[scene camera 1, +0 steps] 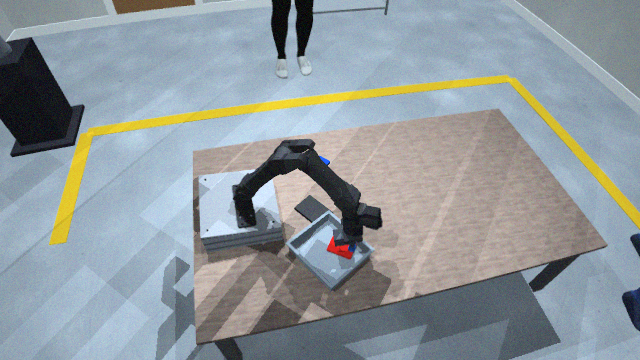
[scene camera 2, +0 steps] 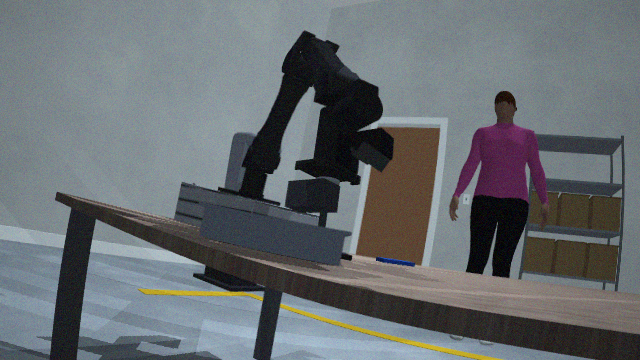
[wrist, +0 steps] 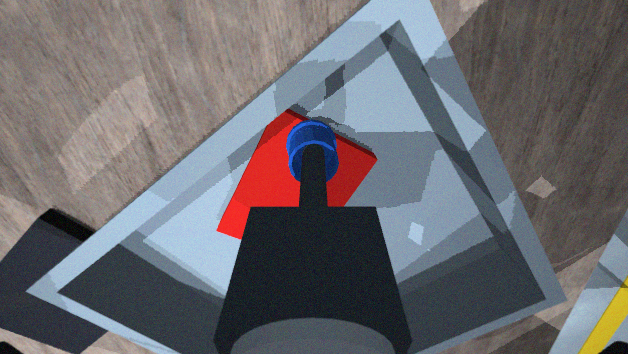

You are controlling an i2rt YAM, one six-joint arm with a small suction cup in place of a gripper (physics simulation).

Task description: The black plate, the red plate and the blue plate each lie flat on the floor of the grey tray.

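Places are measured from the arm's base along level axes (x ahead, y left, z up), in metres.
Pixels of known places: end effector, tool point: (scene camera 1: 352, 250) (wrist: 313, 133); arm's base, origin of the base link: (scene camera 1: 243, 205) (scene camera 2: 250, 198).
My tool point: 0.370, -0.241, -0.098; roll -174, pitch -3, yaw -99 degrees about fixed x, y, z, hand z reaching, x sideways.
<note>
Ahead of a thing's pixels: the offset from my tool point to its top centre, as dx, dy, dz.
The grey tray {-0.088, +0.013, +0.046} (scene camera 1: 331, 280) (scene camera 2: 268, 235) (wrist: 144, 206) sits on the wooden table in front of the arm's base. The red plate {-0.038, +0.021, +0.009} (scene camera 1: 336, 248) (wrist: 267, 189) lies inside it, near the right wall. My suction cup (scene camera 1: 351, 247) (wrist: 311, 142) is down in the tray and pressed on the red plate near its far corner. The tray wall hides the cup in scene camera 2. The black plate {-0.097, +0.218, +0.006} (scene camera 1: 311, 207) (wrist: 34, 282) lies flat on the table just outside the tray's back-left wall. The blue plate {-0.011, +0.462, +0.006} (scene camera 1: 325, 160) (scene camera 2: 395, 261) lies on the table behind the arm.
The arm stands on a grey base block (scene camera 1: 219, 223) at the table's left edge. A person (scene camera 1: 291, 36) (scene camera 2: 503, 178) stands beyond the yellow floor line (scene camera 1: 313, 99). A shelf unit (scene camera 2: 620, 178) and a black pedestal (scene camera 1: 31, 98) stand off the table.
</note>
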